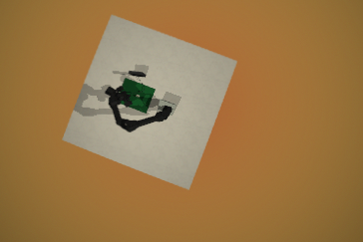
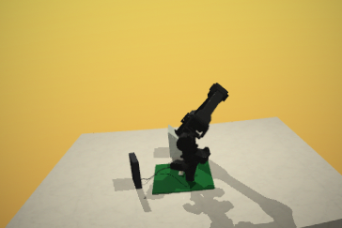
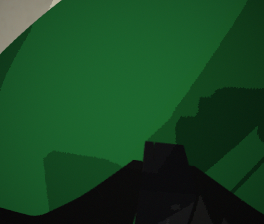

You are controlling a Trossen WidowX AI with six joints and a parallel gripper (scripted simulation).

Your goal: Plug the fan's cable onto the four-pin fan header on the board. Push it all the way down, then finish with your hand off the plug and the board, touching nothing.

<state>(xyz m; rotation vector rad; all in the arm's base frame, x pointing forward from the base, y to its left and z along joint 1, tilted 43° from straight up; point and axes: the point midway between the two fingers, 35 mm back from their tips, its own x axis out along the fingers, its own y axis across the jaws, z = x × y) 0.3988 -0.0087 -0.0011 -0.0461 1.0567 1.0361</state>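
Right now the four-pin fan header is 90 mm behind my gripper tip, 30 mm to the right of it and 20 mm below it. Round my gripper tip: fan plug (10 mm to the right, 10 mm above); then green board (60 mm behind, 30 mm to the right, 30 mm below); then black fan (210 mm to the right, 50 mm behind, 40 mm above).
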